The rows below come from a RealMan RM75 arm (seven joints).
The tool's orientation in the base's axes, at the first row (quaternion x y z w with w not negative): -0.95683, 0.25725, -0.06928, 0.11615
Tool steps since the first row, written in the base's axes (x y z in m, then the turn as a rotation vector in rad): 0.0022, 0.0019, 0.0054, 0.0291, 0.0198, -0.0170; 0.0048, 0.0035, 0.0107, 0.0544, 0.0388, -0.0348; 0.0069, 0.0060, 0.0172, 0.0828, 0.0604, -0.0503; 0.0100, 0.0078, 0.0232, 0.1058, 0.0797, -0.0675; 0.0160, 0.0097, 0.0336, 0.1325, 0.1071, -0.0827
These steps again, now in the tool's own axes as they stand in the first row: 0.0013, -0.0040, -0.0044, 0.0137, -0.0261, 0.0257; 0.0031, -0.0080, -0.0087, 0.0244, -0.0495, 0.0512; 0.0041, -0.0128, -0.0141, 0.0367, -0.0772, 0.0757; 0.0063, -0.0173, -0.0190, 0.0453, -0.1000, 0.1003; 0.0112, -0.0244, -0.0275, 0.0532, -0.1318, 0.1251
